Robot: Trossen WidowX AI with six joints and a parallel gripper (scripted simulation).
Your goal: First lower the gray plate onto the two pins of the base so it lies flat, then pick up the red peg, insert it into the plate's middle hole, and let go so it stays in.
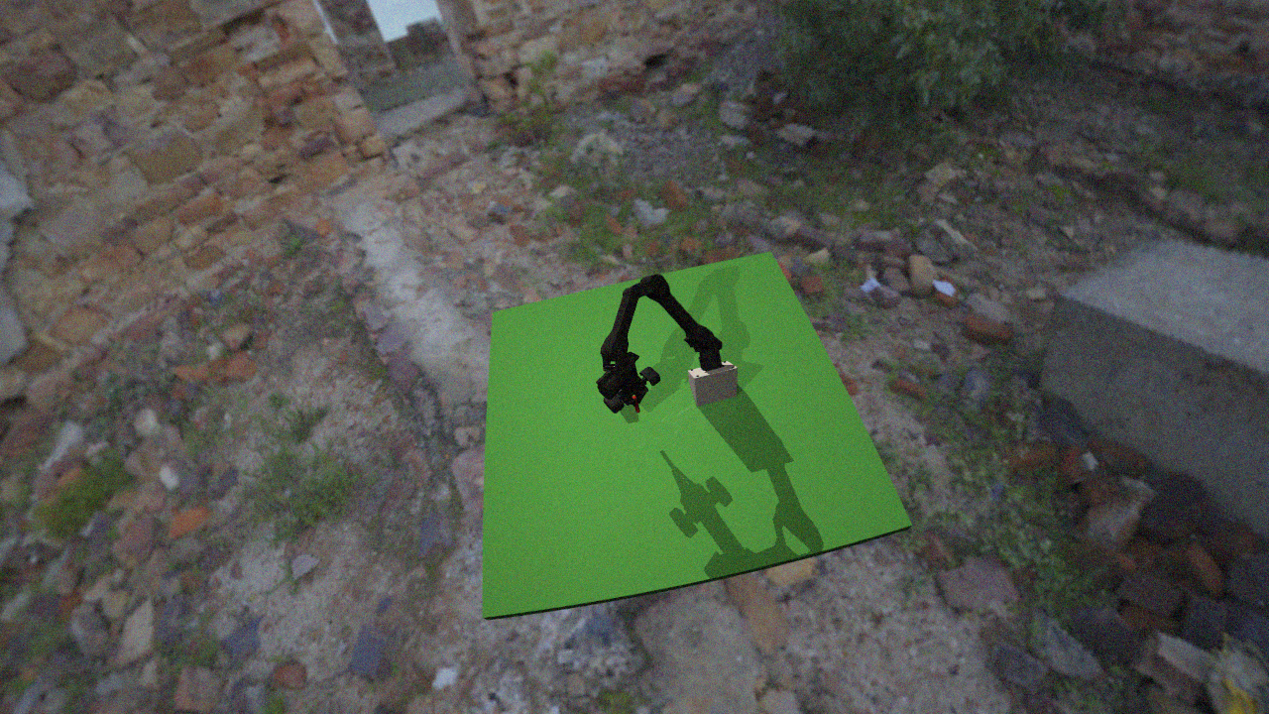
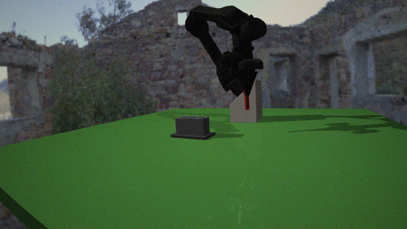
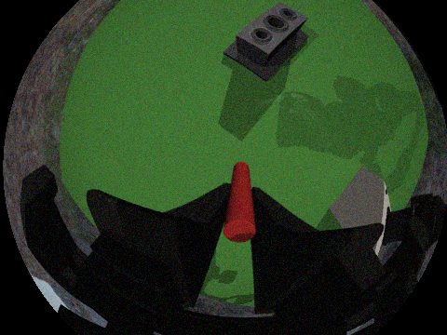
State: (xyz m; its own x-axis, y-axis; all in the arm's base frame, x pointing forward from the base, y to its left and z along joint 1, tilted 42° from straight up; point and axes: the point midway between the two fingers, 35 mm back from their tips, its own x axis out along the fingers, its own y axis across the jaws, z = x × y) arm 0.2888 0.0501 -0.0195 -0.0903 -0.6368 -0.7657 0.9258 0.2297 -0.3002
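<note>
My gripper tip is 160 mm to the left of the gray plate, 70 mm above it and 40 mm short of it. From my gripper tip the other things lie so: dark base: 160 mm to the right, 110 mm below, 40 mm ahead; red peg: right at my gripper tip.
</note>
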